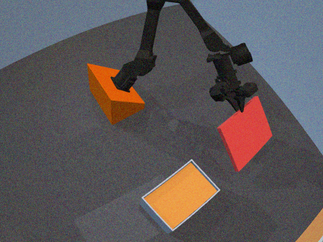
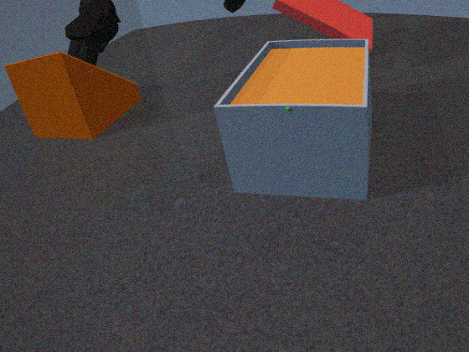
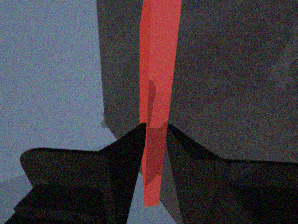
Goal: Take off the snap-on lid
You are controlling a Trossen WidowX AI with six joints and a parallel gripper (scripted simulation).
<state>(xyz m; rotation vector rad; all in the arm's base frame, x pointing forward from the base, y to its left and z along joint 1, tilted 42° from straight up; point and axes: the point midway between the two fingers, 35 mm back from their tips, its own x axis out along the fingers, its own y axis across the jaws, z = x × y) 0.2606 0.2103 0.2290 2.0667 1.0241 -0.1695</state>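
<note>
Right now the red lid is 7 cm ahead of my gripper tip, 4 cm below it and 1 cm to the left of it. Also, from my gripper tip: pale blue storage box: 32 cm to the right, 15 cm ahead, 7 cm below.
</note>
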